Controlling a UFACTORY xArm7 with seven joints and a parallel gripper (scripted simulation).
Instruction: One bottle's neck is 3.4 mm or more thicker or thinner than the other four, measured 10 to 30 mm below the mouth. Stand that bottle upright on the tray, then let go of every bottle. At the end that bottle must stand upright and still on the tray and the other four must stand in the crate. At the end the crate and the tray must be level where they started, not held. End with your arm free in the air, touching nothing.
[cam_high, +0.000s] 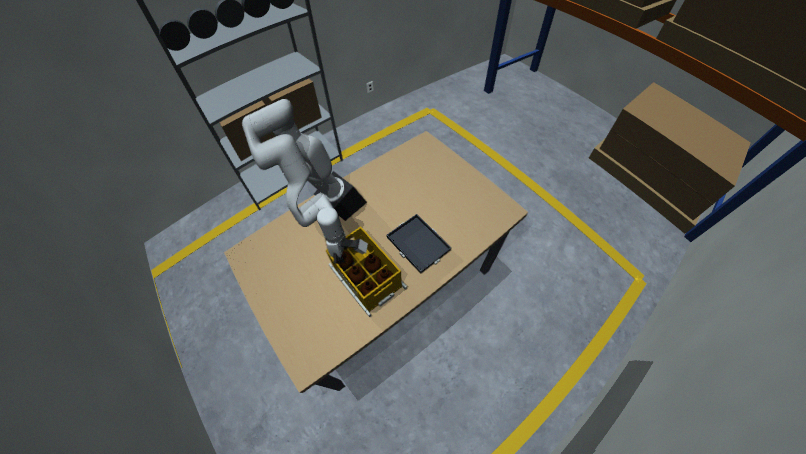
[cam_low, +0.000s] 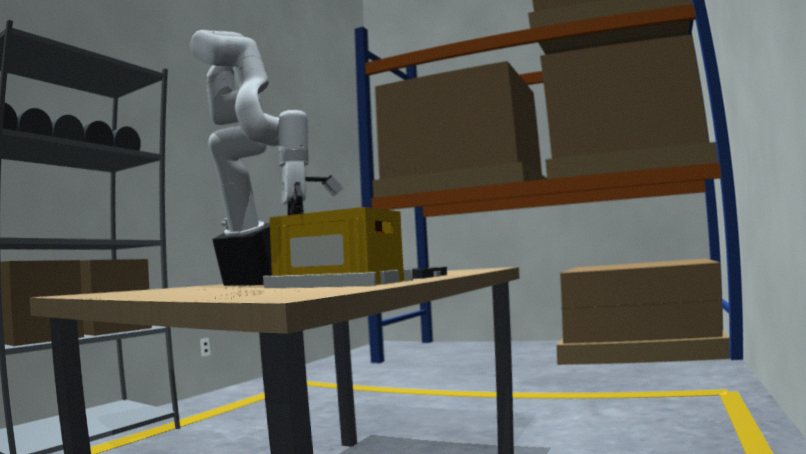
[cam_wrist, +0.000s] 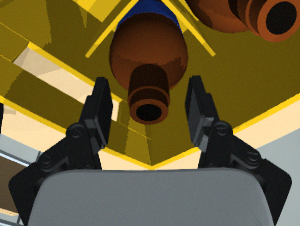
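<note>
My hand is 180 mm short of the bottle, 90 mm to the right of it and 70 mm above it. From my hand the other things lie so: tray: 90 mm ahead, 340 mm to the left, 150 mm below; then crate: 90 mm ahead, 50 mm to the left, 70 mm below.
</note>
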